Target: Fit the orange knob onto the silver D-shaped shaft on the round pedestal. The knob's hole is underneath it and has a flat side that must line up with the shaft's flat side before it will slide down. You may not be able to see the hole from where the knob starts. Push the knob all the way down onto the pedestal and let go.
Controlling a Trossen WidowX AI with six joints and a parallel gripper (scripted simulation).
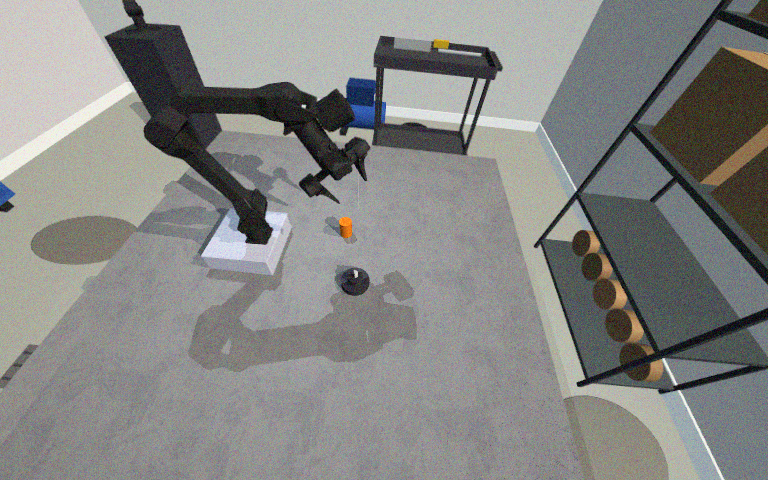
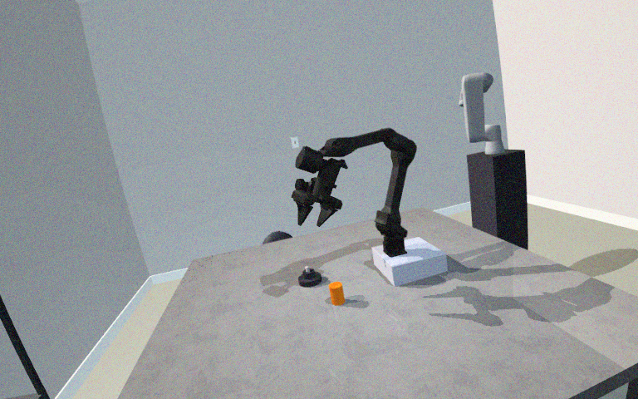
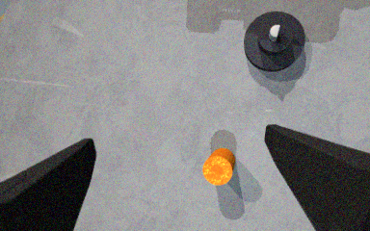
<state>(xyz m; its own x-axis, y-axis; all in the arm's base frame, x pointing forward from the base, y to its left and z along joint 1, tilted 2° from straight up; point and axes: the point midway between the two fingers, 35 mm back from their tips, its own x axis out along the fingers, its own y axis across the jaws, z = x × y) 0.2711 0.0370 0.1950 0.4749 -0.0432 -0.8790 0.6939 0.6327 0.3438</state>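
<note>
Right now my gripper tip is 20 cm above the orange knob, 6 cm to the right of it and 4 cm past it. Round my gripper tip: round black pedestal (21 cm below, 13 cm to the right, 2 cm ahead).
</note>
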